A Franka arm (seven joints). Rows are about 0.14 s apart.
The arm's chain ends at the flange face. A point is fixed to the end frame.
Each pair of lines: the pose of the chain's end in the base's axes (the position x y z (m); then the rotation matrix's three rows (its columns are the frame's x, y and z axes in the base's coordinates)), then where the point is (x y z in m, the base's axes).
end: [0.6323 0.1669 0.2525], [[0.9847 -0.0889 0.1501], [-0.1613 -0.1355 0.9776], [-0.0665 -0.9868 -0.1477]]
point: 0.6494 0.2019 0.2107
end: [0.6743 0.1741 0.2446], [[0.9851 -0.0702 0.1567], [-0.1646 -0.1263 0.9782], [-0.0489 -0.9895 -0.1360]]
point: 0.6924 0.2094 0.2034
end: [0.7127 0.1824 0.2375], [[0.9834 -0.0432 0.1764], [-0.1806 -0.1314 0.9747], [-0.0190 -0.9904 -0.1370]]
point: 0.7325 0.2172 0.1967
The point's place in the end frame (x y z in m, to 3 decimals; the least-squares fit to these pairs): 0.014 0.035 0.043
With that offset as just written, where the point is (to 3 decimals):
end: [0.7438 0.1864 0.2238], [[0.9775 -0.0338 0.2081], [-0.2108 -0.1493 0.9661], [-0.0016 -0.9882 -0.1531]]
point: 0.765 0.220 0.183
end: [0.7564 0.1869 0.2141], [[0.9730 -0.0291 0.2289], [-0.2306 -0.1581 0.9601], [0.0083 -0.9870 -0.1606]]
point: 0.779 0.219 0.173
